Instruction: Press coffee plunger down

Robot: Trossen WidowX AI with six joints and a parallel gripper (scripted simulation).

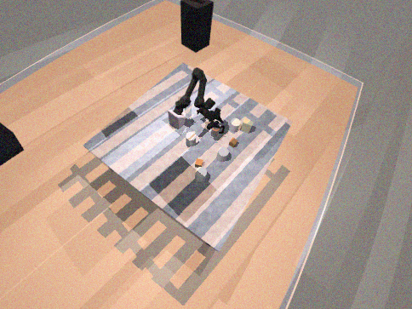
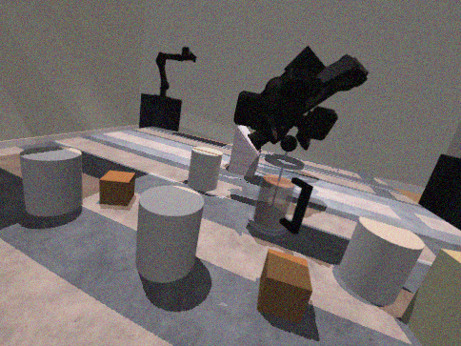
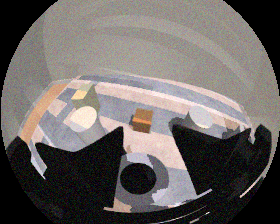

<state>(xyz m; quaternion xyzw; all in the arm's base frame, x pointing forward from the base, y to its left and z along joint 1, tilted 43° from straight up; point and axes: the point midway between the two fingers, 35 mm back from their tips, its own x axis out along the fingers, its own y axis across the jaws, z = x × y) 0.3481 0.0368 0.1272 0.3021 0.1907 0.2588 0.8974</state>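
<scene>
Now: the coffee press 4 cm behind my gripper tip, 1 cm to the left of it and 9 cm below it.
</scene>
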